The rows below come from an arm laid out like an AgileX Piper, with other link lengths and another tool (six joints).
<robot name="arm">
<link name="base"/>
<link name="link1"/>
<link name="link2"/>
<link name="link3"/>
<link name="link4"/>
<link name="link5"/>
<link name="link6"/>
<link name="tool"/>
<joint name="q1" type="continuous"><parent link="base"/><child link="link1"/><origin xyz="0 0 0.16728" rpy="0 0 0"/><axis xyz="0 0 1"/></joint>
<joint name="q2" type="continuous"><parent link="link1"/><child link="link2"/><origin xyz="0 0 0" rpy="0 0 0"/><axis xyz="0 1 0"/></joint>
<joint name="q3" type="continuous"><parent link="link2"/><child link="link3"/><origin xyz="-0.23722 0 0.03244" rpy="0 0 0"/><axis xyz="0 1 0"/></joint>
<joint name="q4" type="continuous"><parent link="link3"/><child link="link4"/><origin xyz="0.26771 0 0.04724" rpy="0 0 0"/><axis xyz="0.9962 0 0.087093"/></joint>
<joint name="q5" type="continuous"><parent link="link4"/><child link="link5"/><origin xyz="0 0 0" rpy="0 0 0"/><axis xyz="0 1 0"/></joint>
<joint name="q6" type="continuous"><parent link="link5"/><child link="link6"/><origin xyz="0.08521 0 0.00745" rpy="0 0 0"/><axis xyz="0.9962 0 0.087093"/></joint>
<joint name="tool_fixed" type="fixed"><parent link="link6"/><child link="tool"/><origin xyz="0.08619 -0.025 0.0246" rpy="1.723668 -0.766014 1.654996"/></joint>
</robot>
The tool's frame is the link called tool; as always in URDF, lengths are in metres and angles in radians. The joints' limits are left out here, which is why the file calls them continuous.
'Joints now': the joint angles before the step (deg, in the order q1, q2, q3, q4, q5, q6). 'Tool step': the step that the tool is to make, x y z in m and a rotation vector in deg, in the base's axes. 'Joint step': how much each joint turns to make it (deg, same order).
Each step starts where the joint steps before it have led.
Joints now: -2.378, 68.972, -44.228, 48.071, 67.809, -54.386
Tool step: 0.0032, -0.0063, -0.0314, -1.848, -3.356, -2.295
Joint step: -0.001, 0.571, 6.611, 2.483, -9.042, -6.968
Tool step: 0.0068, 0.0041, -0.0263, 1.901, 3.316, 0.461
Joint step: 0.003, 7.165, -0.005, 3.632, -1.280, -4.440
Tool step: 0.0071, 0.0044, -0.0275, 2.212, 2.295, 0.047
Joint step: 0.007, 7.610, -0.012, 5.002, -1.752, -6.093
